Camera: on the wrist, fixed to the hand. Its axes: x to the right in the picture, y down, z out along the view.
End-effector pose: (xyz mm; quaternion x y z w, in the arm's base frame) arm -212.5 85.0 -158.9 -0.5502 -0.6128 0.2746 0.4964
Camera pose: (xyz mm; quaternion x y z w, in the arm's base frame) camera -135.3 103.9 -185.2 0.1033 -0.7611 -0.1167 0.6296
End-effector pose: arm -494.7 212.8 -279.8 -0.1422 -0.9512 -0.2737 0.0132
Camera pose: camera -498.1 235.1 -199.2 -0.5935 0.7892 0.0930 0.1276
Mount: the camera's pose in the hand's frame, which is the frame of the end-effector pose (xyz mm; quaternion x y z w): 17.4 58.8 -57.0 0.1172 0.0439 -0.7129 0.6900
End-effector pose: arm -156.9 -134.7 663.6 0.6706 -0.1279 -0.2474 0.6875
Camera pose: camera -103.3 -95.9 715.0 0.6454 0.3910 -0.6164 0.2250
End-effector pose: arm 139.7 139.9 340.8 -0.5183 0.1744 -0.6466 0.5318
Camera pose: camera 122.5 84.3 280.7 0.3913 0.3016 0.8685 0.0409
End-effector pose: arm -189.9 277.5 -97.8 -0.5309 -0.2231 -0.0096 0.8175
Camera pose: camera -139.2 257.3 -161.3 -0.1110 -0.4977 -0.5866 0.6292
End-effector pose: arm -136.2 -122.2 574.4 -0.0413 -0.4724 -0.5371 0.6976
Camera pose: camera -55.2 -142.1 581.7 0.4136 -0.3877 -0.8144 0.1240
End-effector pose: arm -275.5 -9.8 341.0 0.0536 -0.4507 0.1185 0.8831
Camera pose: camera -236.2 61.3 320.8 0.4566 -0.2201 -0.4926 0.7074
